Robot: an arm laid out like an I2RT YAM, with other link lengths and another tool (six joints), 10 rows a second.
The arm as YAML. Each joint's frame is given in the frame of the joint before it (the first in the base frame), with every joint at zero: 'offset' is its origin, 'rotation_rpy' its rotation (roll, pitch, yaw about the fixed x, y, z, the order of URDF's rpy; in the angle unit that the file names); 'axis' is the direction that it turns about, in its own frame. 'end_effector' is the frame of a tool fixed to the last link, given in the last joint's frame.
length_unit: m
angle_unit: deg
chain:
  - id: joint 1
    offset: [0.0, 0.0, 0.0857]
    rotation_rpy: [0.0, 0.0, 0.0]
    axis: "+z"
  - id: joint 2
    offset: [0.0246, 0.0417, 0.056]
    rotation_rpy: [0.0, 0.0, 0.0]
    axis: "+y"
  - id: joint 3
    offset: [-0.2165, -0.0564, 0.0]
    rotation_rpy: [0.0, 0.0, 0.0]
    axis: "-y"
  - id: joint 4
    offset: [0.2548, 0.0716, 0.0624]
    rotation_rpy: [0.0, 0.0, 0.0]
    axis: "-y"
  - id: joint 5
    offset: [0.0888, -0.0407, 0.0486]
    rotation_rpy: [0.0, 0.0, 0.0]
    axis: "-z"
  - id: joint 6
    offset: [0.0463, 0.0, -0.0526]
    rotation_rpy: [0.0, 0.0, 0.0]
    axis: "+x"
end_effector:
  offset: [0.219, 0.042, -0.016]
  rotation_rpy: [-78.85, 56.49, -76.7]
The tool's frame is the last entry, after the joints.
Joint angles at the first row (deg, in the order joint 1, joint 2, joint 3, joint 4, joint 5, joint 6):
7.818, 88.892, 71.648, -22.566, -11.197, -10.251
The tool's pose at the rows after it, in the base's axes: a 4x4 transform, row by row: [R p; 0 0 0 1], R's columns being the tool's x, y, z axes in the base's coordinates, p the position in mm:
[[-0.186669, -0.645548, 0.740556, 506.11], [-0.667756, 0.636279, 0.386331, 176.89], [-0.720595, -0.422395, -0.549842, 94.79], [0, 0, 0, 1]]
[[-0.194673, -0.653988, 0.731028, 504.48], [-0.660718, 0.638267, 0.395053, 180.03], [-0.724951, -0.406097, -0.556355, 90.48], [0, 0, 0, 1]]
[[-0.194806, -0.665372, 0.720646, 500.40], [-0.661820, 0.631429, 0.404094, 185.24], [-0.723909, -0.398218, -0.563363, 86.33], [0, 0, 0, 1]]
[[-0.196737, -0.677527, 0.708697, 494.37], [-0.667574, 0.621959, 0.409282, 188.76], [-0.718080, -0.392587, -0.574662, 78.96], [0, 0, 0, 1]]
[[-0.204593, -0.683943, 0.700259, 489.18], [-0.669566, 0.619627, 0.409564, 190.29], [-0.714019, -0.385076, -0.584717, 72.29], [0, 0, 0, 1]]
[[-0.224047, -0.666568, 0.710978, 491.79], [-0.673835, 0.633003, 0.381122, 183.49], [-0.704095, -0.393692, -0.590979, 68.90], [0, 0, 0, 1]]
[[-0.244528, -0.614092, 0.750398, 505.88], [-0.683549, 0.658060, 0.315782, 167.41], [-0.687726, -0.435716, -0.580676, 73.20], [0, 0, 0, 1]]
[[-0.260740, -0.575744, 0.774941, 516.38], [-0.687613, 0.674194, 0.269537, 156.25], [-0.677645, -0.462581, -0.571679, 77.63], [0, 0, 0, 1]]
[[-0.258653, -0.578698, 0.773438, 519.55], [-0.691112, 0.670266, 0.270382, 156.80], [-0.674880, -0.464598, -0.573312, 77.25], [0, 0, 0, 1]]
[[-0.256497, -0.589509, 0.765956, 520.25], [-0.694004, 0.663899, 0.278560, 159.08], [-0.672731, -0.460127, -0.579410, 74.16], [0, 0, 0, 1]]
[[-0.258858, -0.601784, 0.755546, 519.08], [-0.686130, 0.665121, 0.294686, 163.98], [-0.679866, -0.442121, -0.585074, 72.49], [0, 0, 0, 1]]
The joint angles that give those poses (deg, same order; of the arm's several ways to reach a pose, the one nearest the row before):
7.760, 89.399, 71.026, -22.169, -11.518, -10.118
7.821, 90.045, 71.129, -22.276, -12.109, -9.664
8.350, 90.198, 70.837, -22.402, -12.310, -9.613
8.845, 90.090, 69.880, -22.381, -12.305, -9.842
9.171, 89.860, 68.848, -22.305, -12.154, -9.706
9.223, 89.812, 68.463, -22.033, -10.381, -9.144
9.227, 89.823, 68.773, -20.809, -6.264, -8.395
9.229, 90.208, 69.571, -20.228, -3.424, -7.813
9.228, 91.206, 70.620, -20.377, -3.458, -8.111
9.222, 92.204, 71.378, -20.607, -3.967, -8.474
9.228, 92.958, 72.127, -21.179, -5.025, -8.097

